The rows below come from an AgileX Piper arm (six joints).
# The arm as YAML. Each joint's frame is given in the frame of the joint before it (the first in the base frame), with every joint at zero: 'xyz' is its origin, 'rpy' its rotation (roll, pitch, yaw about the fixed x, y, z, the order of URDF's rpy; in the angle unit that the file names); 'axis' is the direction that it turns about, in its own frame. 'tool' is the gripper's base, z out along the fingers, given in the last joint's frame.
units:
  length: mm
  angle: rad
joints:
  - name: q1
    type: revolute
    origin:
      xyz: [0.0, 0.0, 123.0]
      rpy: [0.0, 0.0, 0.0]
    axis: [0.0, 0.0, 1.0]
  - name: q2
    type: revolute
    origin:
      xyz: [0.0, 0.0, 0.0]
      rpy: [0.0, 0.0, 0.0]
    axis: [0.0, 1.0, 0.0]
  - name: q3
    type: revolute
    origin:
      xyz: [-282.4, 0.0, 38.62]
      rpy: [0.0, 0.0, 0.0]
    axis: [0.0, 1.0, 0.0]
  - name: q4
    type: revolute
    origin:
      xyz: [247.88, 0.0, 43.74]
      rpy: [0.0, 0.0, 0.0]
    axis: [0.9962, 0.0, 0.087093]
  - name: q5
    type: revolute
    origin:
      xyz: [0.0, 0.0, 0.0]
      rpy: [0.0, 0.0, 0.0]
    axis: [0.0, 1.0, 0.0]
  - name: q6
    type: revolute
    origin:
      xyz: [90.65, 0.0, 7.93]
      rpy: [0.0, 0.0, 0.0]
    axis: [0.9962, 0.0, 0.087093]
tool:
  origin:
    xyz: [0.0, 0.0, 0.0]
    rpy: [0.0, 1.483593, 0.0]
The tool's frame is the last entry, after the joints.
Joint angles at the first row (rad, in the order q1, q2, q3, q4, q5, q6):
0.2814 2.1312 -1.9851 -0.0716 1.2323 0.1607
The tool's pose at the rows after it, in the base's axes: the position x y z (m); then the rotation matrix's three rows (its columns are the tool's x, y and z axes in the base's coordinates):
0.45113 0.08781 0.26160; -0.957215 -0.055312 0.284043; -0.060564 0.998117 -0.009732; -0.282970 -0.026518 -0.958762
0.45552 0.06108 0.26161; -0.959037 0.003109 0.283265; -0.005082 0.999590 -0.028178; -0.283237 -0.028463 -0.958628
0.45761 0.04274 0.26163; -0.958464 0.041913 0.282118; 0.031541 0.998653 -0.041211; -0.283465 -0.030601 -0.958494
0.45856 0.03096 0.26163; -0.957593 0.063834 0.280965; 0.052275 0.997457 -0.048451; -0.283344 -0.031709 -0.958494
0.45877 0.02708 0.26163; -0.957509 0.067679 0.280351; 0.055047 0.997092 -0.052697; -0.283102 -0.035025 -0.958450
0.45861 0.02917 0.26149; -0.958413 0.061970 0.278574; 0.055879 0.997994 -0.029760; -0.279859 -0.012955 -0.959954
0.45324 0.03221 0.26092; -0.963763 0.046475 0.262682; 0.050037 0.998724 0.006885; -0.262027 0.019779 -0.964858
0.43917 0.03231 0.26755; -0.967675 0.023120 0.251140; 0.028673 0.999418 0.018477; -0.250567 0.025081 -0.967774
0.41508 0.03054 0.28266; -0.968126 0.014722 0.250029; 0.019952 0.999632 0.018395; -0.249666 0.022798 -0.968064
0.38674 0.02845 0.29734; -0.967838 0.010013 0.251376; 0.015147 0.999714 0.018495; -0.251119 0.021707 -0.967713
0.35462 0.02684 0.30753; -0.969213 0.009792 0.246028; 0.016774 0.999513 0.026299; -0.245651 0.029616 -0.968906
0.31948 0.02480 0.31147; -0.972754 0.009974 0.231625; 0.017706 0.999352 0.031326; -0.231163 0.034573 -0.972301
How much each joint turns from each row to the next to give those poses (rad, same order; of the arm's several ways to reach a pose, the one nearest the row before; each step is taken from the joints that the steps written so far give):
-0.0758 0.0000 0.0000 0.0000 0.0000 0.0000
-0.0586 0.0000 0.0001 -0.0020 0.0000 0.0000
-0.0398 0.0000 -0.0001 -0.0019 0.0000 -0.0009
-0.0257 0.0000 0.0000 0.0000 0.0000 -0.0039
-0.0081 0.0000 0.0001 -0.0021 0.0004 -0.0043
0.0000 0.0000 0.0000 0.0244 -0.0001 -0.0074
0.0000 -0.0182 0.0317 0.0400 0.0001 -0.0189
0.0000 -0.0576 0.0697 0.0132 -0.0011 -0.0255
0.0000 -0.1003 0.1015 0.0000 0.0000 -0.0087
0.0000 -0.1120 0.1106 0.0000 0.0001 -0.0049
0.0001 -0.1185 0.1234 0.0087 -0.0001 -0.0011
-0.0001 -0.1222 0.1366 0.0064 0.0000 -0.0010

